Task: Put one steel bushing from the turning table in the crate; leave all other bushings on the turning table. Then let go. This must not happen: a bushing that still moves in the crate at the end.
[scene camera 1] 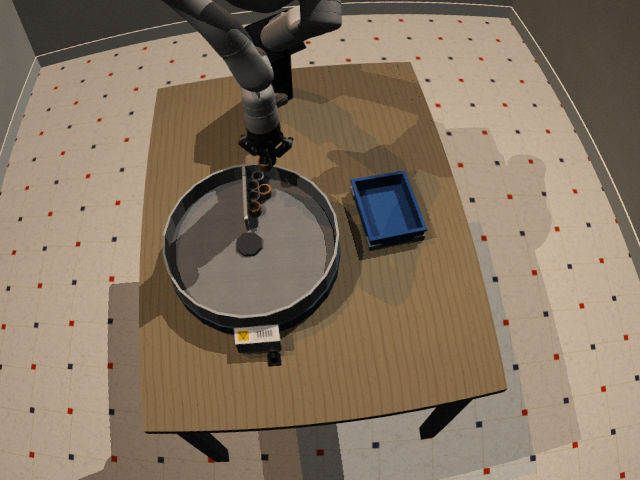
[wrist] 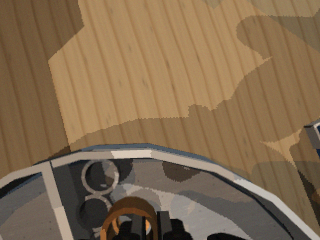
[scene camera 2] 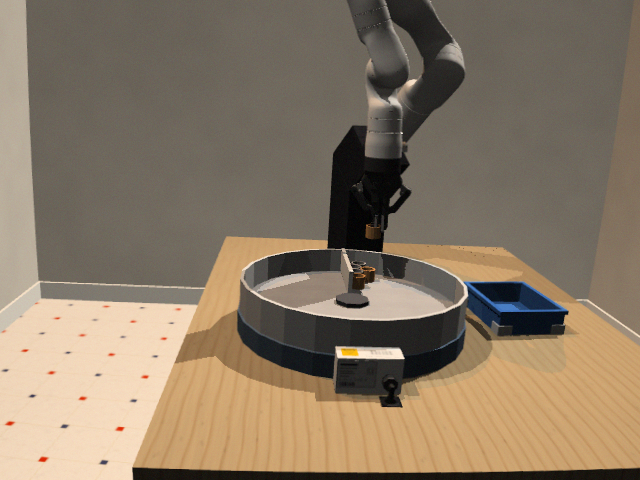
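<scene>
Scene camera 2 shows my gripper [scene camera 2: 379, 231]; scene camera 1 shows the gripper [scene camera 1: 269, 164] too.
</scene>
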